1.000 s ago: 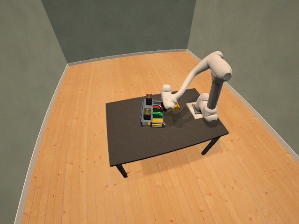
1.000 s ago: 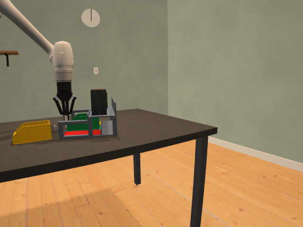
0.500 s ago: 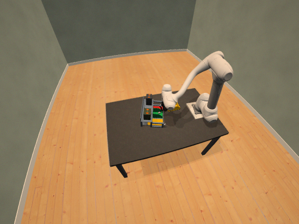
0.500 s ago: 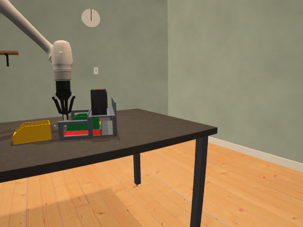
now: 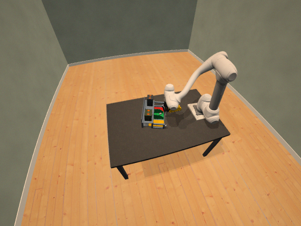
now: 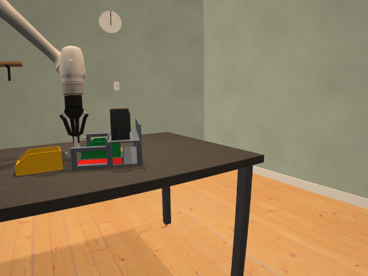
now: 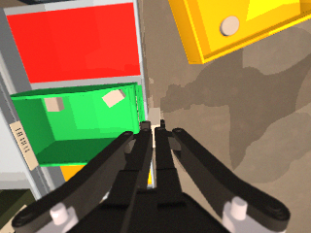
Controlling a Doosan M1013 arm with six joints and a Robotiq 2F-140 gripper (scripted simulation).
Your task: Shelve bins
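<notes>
Now: hand 140 mm past the yellow bin, 130 mm to the left of it and 30 mm above it. Also, from my hand: green bin 110 mm ahead, 20 mm to the right, 30 mm below.
</notes>
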